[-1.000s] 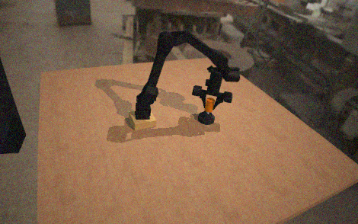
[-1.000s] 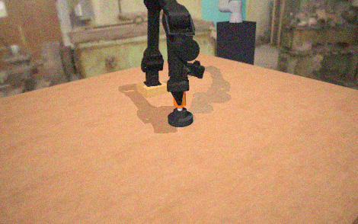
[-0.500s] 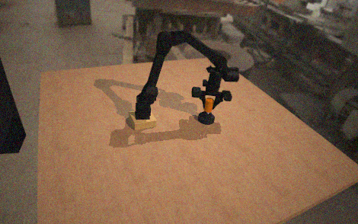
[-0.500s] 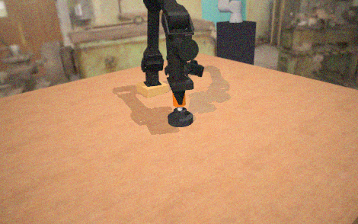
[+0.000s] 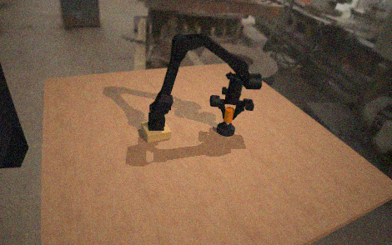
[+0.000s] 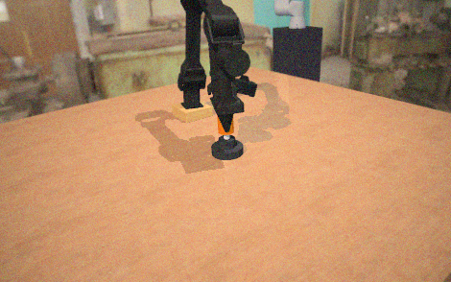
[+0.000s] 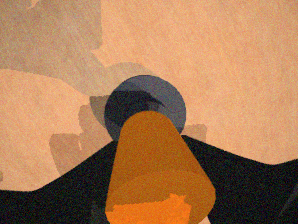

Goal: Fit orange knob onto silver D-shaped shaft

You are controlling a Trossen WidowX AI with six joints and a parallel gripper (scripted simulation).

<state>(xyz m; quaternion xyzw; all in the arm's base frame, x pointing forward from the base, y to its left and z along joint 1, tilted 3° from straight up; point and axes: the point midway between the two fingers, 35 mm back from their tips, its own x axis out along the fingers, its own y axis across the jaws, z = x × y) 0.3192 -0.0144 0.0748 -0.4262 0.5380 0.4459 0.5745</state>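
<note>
My gripper tip is 40 mm above the round pedestal. From my gripper tip the other things lie so: orange knob 30 mm above.
</note>
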